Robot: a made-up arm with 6 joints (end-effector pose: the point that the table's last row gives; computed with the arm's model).
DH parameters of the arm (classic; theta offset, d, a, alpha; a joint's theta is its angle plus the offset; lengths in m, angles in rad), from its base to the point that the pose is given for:
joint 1: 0 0.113 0 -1.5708
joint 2: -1.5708 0 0.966 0
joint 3: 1.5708 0.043 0 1.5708
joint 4: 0 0.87 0 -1.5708
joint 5: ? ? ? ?
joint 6: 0 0.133 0 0
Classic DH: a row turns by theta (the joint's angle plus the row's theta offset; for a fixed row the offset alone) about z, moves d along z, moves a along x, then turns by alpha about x.
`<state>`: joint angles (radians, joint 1 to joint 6).
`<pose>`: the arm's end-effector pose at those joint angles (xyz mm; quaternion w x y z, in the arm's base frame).
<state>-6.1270 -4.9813 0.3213 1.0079 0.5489 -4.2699</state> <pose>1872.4 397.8 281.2 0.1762 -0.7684 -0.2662 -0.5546</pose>
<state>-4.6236 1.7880 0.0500 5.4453 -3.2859 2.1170</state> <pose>-175.2 1643.0 -302.5 0.5370 0.3542 0.5388 -0.5439</pose>
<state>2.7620 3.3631 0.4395 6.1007 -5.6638 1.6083</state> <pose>799.9 -350.3 -1555.0 0.3414 -0.5119 0.6197 -0.4872</pose>
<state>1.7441 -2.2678 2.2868 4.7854 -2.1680 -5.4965</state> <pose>-23.9 -748.9 288.1 0.4032 -0.2401 -0.8502 0.2386</pose>
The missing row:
joint 5: 0 0 0 1.5708
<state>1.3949 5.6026 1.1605 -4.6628 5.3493 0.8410</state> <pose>33.9 -173.6 1703.2 0.2014 -0.4950 0.0206 -0.8450</pose>
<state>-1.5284 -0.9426 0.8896 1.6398 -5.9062 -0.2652</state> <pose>56.3 840.7 1672.8 0.9783 -0.0609 0.1809 -0.0803</pose>
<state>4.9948 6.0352 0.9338 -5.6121 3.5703 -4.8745</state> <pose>65.1 -193.3 1656.6 0.5010 -0.7097 -0.4952 -0.0121</pose>
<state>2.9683 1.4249 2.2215 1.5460 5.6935 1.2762</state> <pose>-470.5 113.8 -605.7 0.2936 -0.1401 0.9206 0.2162</pose>
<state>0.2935 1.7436 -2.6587 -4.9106 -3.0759 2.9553</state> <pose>340.6 138.9 395.1 0.2809 0.5519 0.7105 0.3343</pose>
